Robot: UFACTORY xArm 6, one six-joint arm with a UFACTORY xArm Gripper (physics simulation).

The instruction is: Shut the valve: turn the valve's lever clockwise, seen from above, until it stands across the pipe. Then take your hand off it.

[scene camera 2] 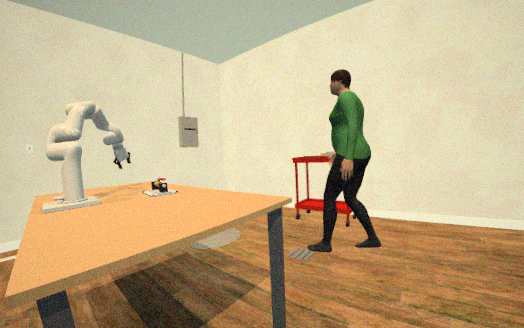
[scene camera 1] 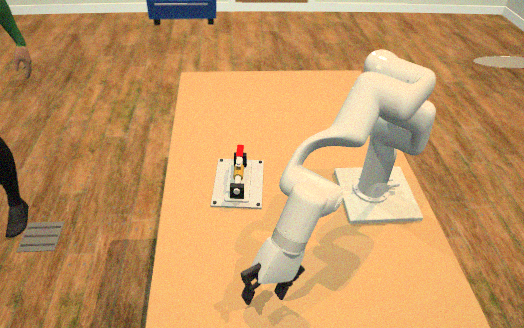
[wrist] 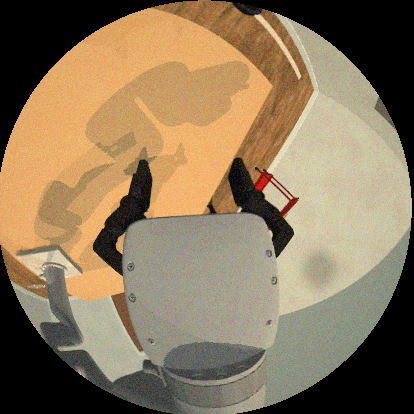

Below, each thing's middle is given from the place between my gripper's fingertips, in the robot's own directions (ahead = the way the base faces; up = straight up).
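Labels:
For the pale base plate (scene camera 1: 256, 180), I find a place 560 mm to the right of my hand and 30 mm behind it, and also 170 mm below it.

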